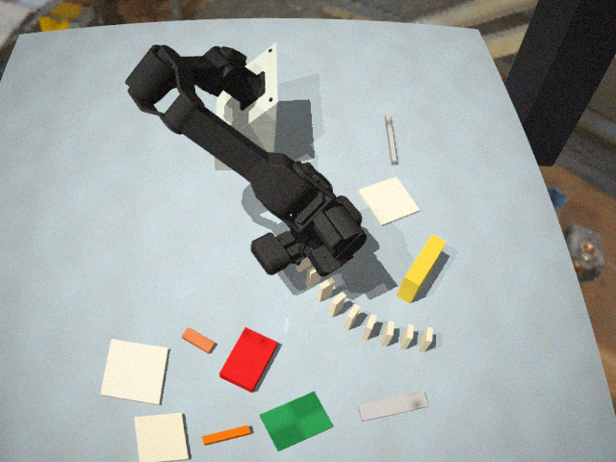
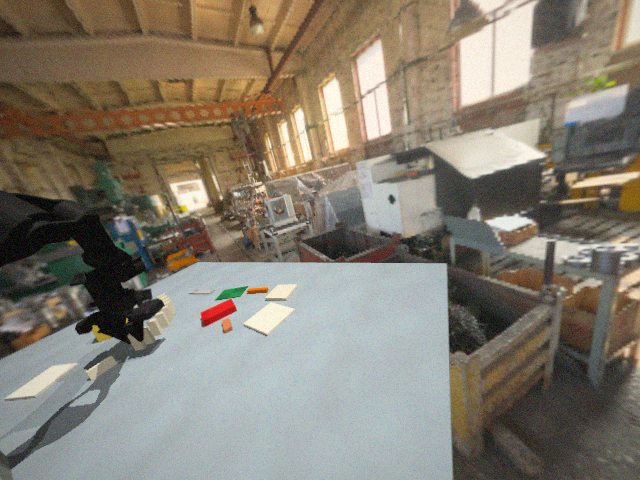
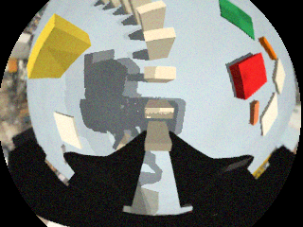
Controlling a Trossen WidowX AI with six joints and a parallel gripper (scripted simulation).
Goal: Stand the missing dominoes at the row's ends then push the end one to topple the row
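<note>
Right now my gripper tip is 19 cm to the left of the brown piece, 14 cm short of it and 3 cm above it. The rest, counted from my gripper tip: red block: 18 cm ahead, 10 cm to the right, 2 cm below; yellow block: 21 cm to the left, 2 cm ahead; white tile: 18 cm to the left, 15 cm behind, 3 cm below.
</note>
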